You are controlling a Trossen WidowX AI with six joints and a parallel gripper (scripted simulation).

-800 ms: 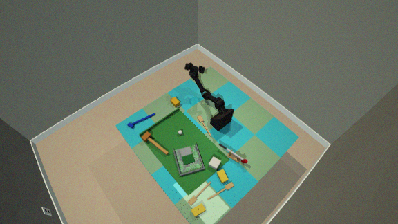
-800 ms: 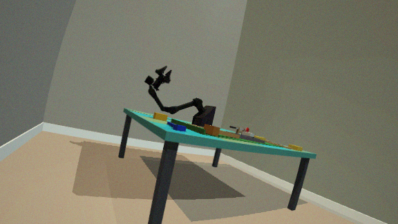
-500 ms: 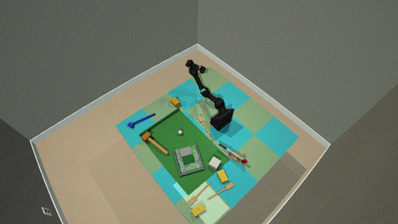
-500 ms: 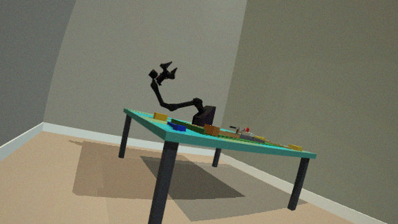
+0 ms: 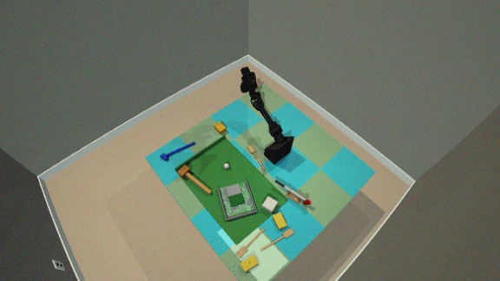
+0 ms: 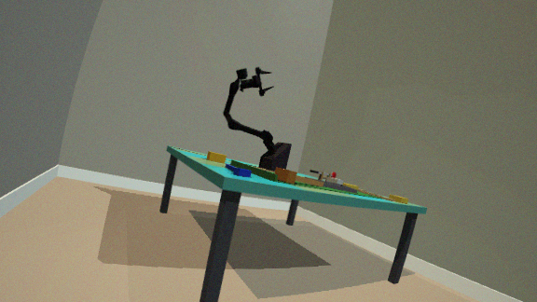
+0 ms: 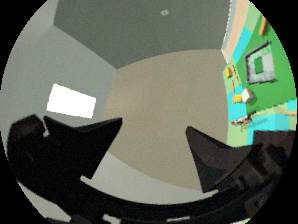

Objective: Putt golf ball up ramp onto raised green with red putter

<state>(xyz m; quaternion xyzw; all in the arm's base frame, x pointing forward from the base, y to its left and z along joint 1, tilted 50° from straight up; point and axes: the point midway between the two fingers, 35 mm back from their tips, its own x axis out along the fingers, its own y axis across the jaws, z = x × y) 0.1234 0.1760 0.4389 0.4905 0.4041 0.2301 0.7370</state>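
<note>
The red putter is 130 mm ahead of my gripper tip, 510 mm to the left of it and 530 mm below it. From my gripper tip the other things lie so: white block: 300 mm ahead, 440 mm to the left, 560 mm below; then white golf ball: 300 mm ahead, 10 mm to the left, 560 mm below; then yellow block: 90 mm ahead, 300 mm to the right, 560 mm below.
</note>
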